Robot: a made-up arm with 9 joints.
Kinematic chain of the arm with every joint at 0, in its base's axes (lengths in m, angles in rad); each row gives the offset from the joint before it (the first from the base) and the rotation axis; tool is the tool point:
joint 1: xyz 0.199 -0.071 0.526 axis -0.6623 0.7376 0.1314
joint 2: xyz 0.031 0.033 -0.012 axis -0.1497 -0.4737 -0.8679
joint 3: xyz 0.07 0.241 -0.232 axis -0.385 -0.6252 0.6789
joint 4: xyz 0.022 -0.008 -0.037 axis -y
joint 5: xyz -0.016 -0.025 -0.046 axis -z
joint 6: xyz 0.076 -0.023 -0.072 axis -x
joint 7: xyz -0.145 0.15 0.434 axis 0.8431 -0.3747 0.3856
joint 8: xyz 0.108 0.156 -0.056 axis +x
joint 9: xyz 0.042 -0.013 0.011 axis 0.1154 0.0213 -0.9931
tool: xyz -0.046 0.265 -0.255
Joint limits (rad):
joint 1: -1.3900..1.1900
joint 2: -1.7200..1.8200
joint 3: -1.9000..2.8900
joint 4: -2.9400..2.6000
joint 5: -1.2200..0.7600
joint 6: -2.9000..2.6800
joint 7: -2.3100..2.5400
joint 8: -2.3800..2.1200
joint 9: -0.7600..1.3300
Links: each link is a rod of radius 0.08 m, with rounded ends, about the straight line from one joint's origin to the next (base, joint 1, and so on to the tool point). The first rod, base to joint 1, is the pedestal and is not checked.
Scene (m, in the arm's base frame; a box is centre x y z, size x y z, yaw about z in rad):
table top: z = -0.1
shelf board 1: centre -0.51 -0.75 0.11 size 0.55 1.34 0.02 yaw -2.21
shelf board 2: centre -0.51 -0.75 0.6 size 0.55 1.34 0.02 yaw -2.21
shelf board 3: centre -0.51 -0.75 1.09 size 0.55 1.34 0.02 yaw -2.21
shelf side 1: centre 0.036 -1.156 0.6 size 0.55 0.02 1 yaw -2.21
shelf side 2: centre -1.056 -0.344 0.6 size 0.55 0.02 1 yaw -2.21
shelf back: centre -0.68 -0.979 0.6 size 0.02 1.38 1 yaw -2.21
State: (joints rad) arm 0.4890 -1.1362 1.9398 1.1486 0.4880 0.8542 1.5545 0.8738 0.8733
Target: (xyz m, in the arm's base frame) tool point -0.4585 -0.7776 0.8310
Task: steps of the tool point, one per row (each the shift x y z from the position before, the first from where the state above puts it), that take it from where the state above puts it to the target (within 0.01 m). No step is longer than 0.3 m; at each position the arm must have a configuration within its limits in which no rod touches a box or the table.
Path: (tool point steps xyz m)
1: 0.0808 0.0812 -0.0454
2: 0.0922 0.1269 0.0103
3: 0.1067 0.1681 0.0351
4: 0.0914 -0.0896 0.2554
5: 0.1762 -0.0106 0.1959
6: -0.0910 -0.1572 0.0105
7: -0.0946 -0.1261 -0.0090
8: -0.0827 -0.0891 -0.0084
9: -0.0515 -0.0578 0.0069

